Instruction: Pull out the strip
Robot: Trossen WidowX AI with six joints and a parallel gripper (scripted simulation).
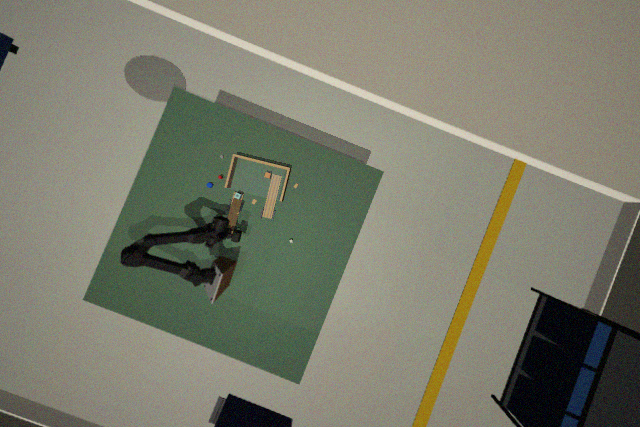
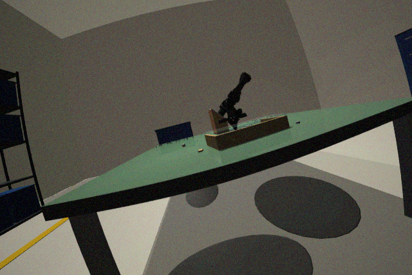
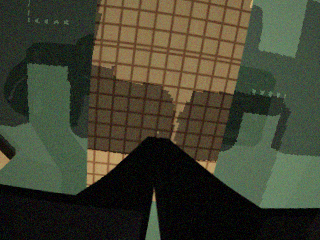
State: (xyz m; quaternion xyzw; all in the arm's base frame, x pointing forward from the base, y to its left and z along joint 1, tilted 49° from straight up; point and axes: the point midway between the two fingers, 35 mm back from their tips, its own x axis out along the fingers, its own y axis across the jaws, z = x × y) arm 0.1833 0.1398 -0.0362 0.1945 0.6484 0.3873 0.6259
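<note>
Now: the tan gridded strip 9 cm ahead of my gripper tip and 2 cm to the left of it. Round my gripper tip: red ball (24 cm ahead, 18 cm to the left, 1 cm above); then blue ball (17 cm ahead, 22 cm to the left); then pale blue cube marked r (20 cm ahead, 4 cm to the left, 2 cm above).
</note>
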